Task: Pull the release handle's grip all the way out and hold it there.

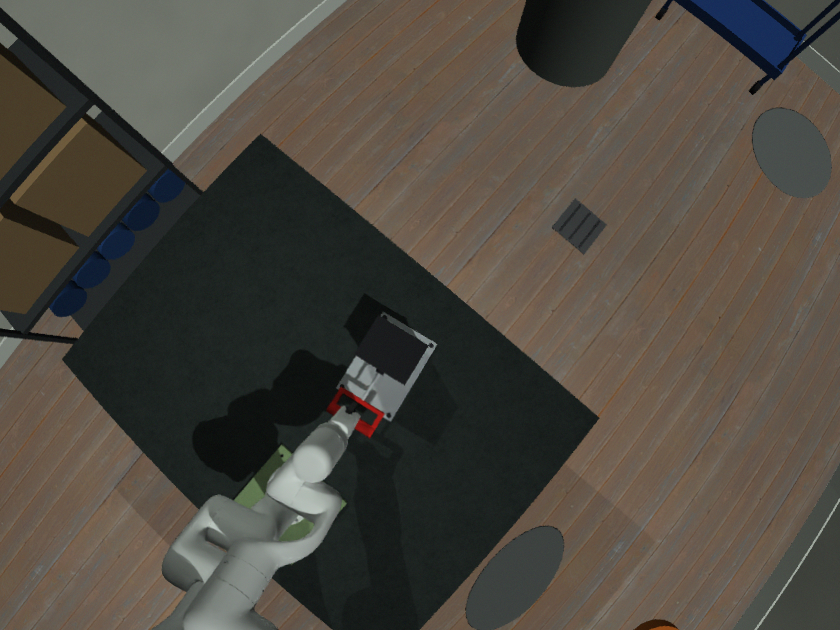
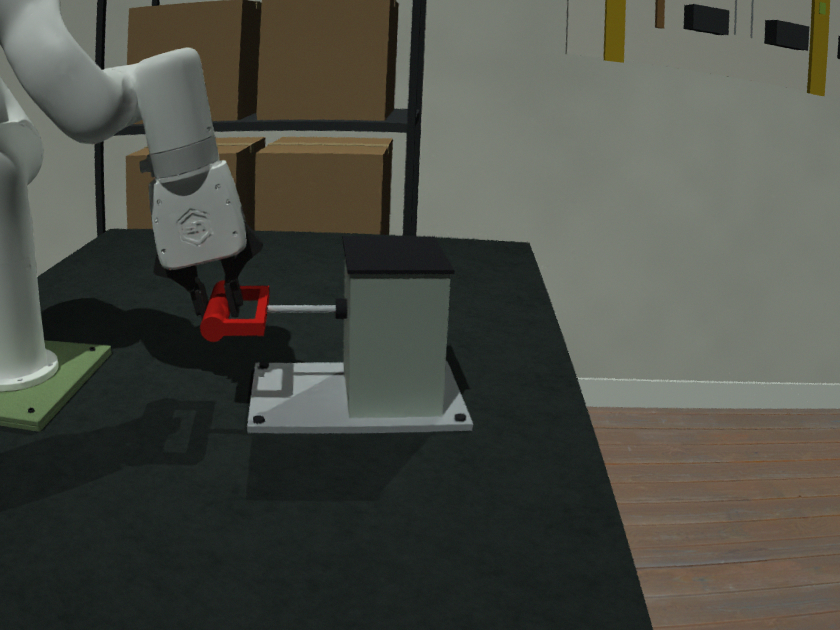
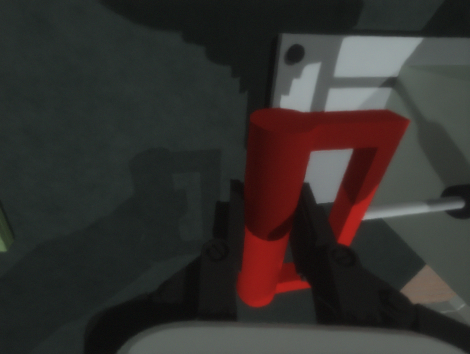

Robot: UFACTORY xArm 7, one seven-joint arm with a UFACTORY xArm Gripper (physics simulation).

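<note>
The release handle's red grip [image 1: 367,427] [image 2: 215,324] [image 3: 275,165] is a frame with a thick round bar at its outer end. A bare metal rod [image 2: 301,308] [image 3: 415,207] joins it to a pale grey-green housing [image 2: 396,345] with a black lid [image 1: 393,349] [image 2: 396,255]. The housing stands on a light grey base plate [image 1: 405,387] [image 2: 308,401] [image 3: 370,57]. The grip stands well out from the housing. My gripper [image 2: 217,308] [image 3: 265,199] is shut on the grip's round bar from above, one finger outside it and one inside the frame opening. The bar hides part of the fingertips.
The black table top [image 1: 474,406] [image 2: 407,542] carries the housing and the arm's green base plate [image 1: 254,486] [image 2: 67,383]. A shelf rack [image 2: 413,135] with cardboard boxes [image 1: 88,176] [image 2: 325,61] stands behind. A dark column [image 1: 576,40] and a blue cart [image 1: 736,30] stand farther off.
</note>
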